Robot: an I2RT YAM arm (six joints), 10 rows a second.
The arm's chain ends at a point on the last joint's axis. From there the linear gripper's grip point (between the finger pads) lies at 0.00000 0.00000 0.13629 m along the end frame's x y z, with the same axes.
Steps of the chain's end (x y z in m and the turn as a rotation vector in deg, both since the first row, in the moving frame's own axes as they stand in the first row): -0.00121, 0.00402, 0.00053, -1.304, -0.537, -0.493; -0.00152, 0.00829, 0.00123, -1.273, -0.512, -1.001; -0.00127, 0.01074, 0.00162, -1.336, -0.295, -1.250; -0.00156, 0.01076, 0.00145, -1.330, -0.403, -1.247; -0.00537, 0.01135, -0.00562, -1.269, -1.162, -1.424; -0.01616, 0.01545, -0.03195, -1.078, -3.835, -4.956; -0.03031, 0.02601, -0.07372, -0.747, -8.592, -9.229; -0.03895, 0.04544, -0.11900, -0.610, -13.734, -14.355; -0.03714, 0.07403, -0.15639, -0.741, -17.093, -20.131; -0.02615, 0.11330, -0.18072, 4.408, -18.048, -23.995; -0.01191, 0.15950, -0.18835, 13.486, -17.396, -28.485; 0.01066, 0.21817, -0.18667, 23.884, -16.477, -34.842
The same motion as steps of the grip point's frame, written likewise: -0.00247, 0.00713, 0.00049, -1.304, -0.537, -0.493; -0.00271, 0.01133, 0.00119, -1.273, -0.512, -1.001; -0.00194, 0.01393, 0.00158, -1.336, -0.295, -1.250; -0.00248, 0.01393, 0.00141, -1.330, -0.403, -1.247; -0.00810, 0.01440, -0.00568, -1.269, -1.162, -1.424; -0.02515, 0.01840, -0.03228, -1.078, -3.835, -4.956; -0.05044, 0.02941, -0.07526, -0.747, -8.592, -9.229; -0.07079, 0.05091, -0.12288, -0.610, -13.734, -14.355; -0.07607, 0.08275, -0.16236, -0.741, -17.093, -20.131; -0.06925, 0.11208, -0.18772, 4.408, -18.048, -23.995; -0.05834, 0.13944, -0.19808, 13.486, -17.396, -28.485; -0.04096, 0.17841, -0.20325, 23.884, -16.477, -34.842
